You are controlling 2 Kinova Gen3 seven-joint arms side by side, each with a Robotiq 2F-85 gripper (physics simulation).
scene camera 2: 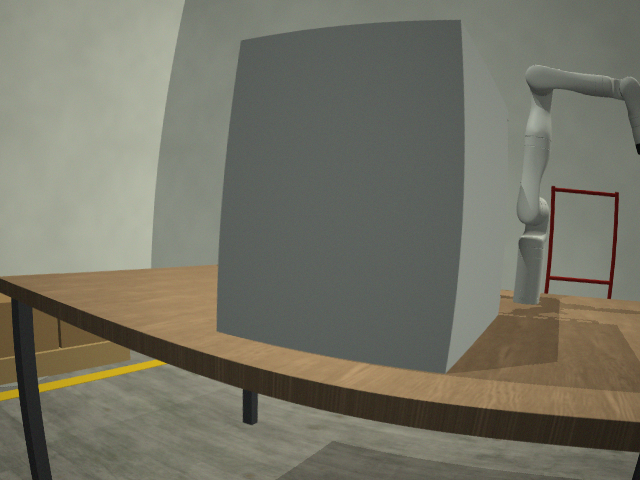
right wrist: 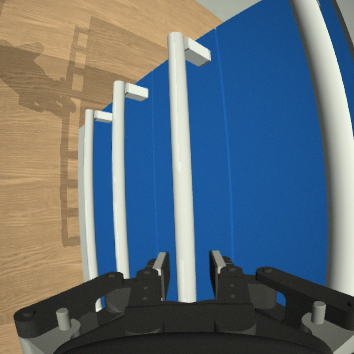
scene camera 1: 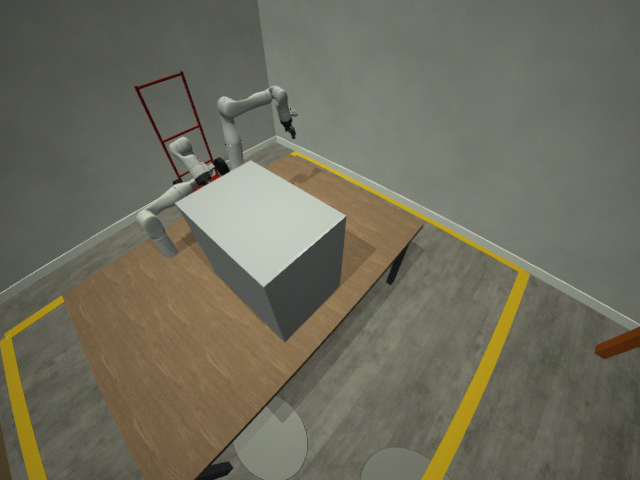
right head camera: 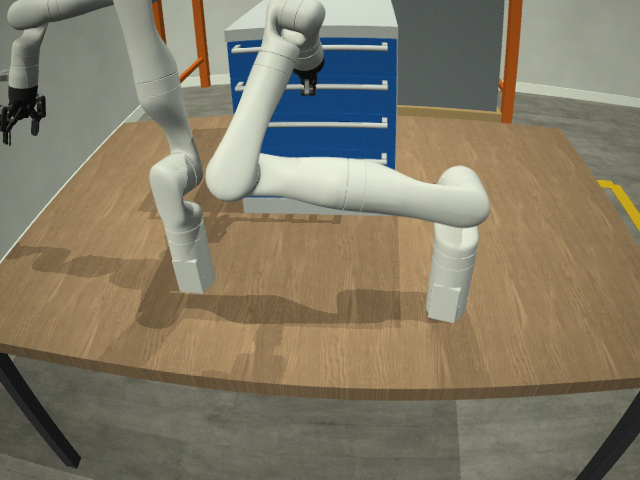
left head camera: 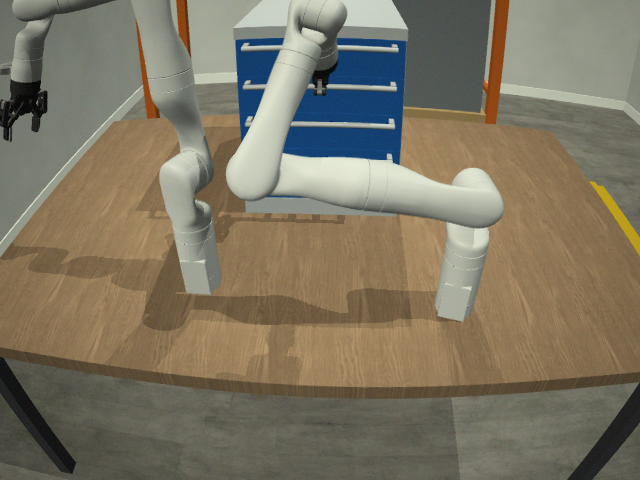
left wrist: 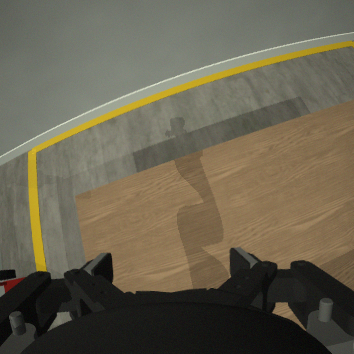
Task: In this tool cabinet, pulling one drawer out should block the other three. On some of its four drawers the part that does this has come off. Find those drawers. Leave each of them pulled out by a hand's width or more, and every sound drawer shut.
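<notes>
The tool cabinet (left head camera: 258, 33) (right head camera: 248, 34) (scene camera 1: 258, 222) (scene camera 2: 341, 196) stands on the table. Its four blue drawers look shut, their fronts flush in the head views; the arm hides part of the lower ones. Handles, top down: first (left head camera: 367, 49) (right wrist: 330, 100), second (left head camera: 361, 87) (right wrist: 180, 150), third (left head camera: 361, 125) (right wrist: 119, 175), bottom (left head camera: 389, 157) (right wrist: 90, 200). My right gripper (left head camera: 320, 93) (right head camera: 308, 93) (right wrist: 189, 263) is open, its fingers on either side of the second handle with gaps. My left gripper (left head camera: 21, 133) (right head camera: 20, 136) (left wrist: 170, 264) is open and empty, far left of the cabinet.
My right arm (left head camera: 330, 180) crosses low in front of the cabinet. My left arm (left head camera: 170, 77) rises at the left of the cabinet. The wooden table (left head camera: 330, 351) carries both arm bases. A red hand truck (scene camera 1: 149, 111) stands behind the arms in scene camera 1.
</notes>
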